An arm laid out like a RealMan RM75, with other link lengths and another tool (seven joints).
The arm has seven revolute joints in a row. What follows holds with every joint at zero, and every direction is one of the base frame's.
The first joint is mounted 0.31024 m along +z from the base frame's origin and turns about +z.
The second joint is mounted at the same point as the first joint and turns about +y.
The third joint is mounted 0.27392 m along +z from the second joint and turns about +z.
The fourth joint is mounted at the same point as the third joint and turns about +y.
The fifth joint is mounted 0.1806 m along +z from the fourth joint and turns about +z.
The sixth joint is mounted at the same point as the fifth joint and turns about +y.
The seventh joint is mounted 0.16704 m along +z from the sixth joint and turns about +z.
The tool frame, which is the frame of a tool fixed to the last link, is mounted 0.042 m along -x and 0.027 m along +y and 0.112 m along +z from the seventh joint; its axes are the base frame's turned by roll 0, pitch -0.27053 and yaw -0.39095 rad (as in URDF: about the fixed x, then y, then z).
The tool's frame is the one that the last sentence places.
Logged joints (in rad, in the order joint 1, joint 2, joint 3, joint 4, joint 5, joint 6, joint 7), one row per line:
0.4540 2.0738 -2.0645 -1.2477 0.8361 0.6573 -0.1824
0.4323 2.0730 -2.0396 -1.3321 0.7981 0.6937 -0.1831
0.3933 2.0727 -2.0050 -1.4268 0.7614 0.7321 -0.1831
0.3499 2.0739 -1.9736 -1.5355 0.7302 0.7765 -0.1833
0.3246 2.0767 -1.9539 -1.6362 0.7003 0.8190 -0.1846
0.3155 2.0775 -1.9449 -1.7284 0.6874 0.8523 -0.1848
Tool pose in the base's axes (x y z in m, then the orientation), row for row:
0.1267 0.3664 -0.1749 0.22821 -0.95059 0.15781 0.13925
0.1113 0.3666 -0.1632 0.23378 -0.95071 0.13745 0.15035
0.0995 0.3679 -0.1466 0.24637 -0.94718 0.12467 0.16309
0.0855 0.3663 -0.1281 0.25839 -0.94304 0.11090 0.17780
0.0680 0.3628 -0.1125 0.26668 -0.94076 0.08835 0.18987
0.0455 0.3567 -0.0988 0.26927 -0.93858 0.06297 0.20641
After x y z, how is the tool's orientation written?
As a quaternion, w x y z.
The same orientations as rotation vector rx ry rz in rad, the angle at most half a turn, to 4 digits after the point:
-2.6177 0.4346 0.3835
-2.6104 0.3774 0.4128
-2.5837 0.3401 0.4449
-2.5565 0.3006 0.4820
-2.5395 0.2385 0.5125
-2.5303 0.1698 0.5565

